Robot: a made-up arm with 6 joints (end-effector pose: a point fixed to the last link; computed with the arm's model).
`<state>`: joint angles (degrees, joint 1 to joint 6).
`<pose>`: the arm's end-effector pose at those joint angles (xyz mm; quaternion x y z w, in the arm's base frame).
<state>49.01 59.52 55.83 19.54 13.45 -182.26</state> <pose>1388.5 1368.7 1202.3 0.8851 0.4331 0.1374 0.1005</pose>
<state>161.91 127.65 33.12 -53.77 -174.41 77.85</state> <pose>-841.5 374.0 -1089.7 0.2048 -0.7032 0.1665 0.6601</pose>
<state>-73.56 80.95 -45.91 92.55 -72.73 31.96</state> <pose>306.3 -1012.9 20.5 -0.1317 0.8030 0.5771 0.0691</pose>
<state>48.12 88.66 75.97 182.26 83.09 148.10</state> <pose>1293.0 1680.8 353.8 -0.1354 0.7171 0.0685 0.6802</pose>
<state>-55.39 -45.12 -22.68 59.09 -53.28 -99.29</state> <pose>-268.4 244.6 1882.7 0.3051 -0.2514 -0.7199 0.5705</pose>
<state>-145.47 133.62 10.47 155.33 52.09 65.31</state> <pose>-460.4 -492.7 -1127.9 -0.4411 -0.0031 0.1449 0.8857</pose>
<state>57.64 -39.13 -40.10 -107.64 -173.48 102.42</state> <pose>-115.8 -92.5 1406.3 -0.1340 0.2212 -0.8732 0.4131</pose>
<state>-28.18 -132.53 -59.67 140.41 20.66 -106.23</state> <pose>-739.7 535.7 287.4 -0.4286 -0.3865 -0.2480 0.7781</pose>
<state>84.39 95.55 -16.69 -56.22 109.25 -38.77</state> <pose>184.4 969.6 -280.7 0.1838 -0.0014 0.2823 0.9416</pose>
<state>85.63 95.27 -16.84 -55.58 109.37 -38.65</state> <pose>165.0 976.2 -275.2 0.1849 0.0018 0.2974 0.9367</pose>
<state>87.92 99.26 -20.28 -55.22 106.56 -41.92</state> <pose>123.4 891.2 -314.4 0.1457 0.0585 0.3033 0.9399</pose>
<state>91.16 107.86 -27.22 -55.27 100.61 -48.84</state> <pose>76.5 709.8 -367.7 0.0572 0.1576 0.2769 0.9462</pose>
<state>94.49 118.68 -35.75 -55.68 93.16 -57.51</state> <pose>50.8 501.7 -379.4 -0.0591 0.2430 0.2034 0.9466</pose>
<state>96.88 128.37 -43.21 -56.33 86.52 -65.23</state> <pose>47.2 347.2 -351.6 -0.1616 0.2765 0.1115 0.9407</pose>
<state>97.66 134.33 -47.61 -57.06 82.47 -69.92</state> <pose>51.3 269.0 -324.2 -0.2199 0.2752 0.0450 0.9348</pose>
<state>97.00 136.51 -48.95 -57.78 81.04 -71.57</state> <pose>56.0 241.9 -315.4 -0.2363 0.2694 0.0137 0.9335</pose>
